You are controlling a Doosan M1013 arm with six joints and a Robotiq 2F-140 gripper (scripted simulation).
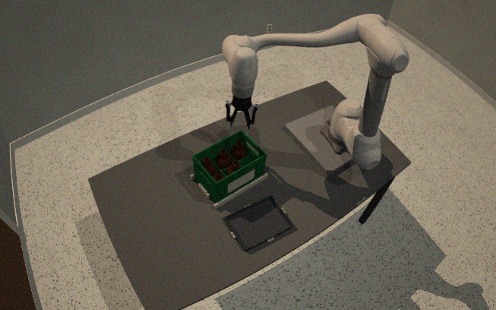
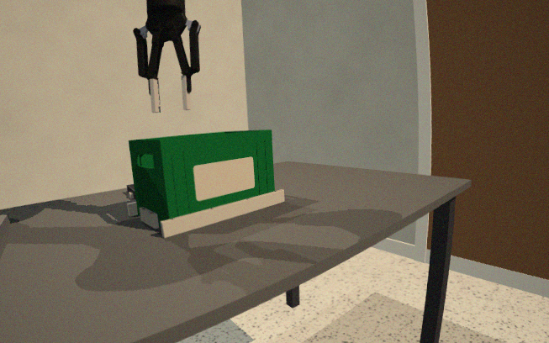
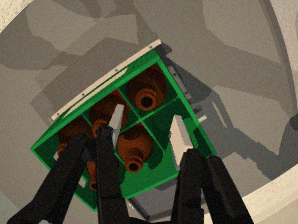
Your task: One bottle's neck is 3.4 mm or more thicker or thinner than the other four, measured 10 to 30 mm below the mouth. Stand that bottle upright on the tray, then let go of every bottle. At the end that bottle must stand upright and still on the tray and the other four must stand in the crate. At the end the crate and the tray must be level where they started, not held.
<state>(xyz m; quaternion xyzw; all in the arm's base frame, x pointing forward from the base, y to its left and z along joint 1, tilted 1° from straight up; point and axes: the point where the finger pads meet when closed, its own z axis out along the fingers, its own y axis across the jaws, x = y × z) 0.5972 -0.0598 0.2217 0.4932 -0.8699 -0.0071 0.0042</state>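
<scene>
Now: the crate 170 mm below my hand, 70 mm ahead of it and 60 mm to the left of it. Round my hand: bottle: 170 mm below, 150 mm ahead, 130 mm to the left; then black tray: 350 mm to the left, 250 mm below, 50 mm ahead.
</scene>
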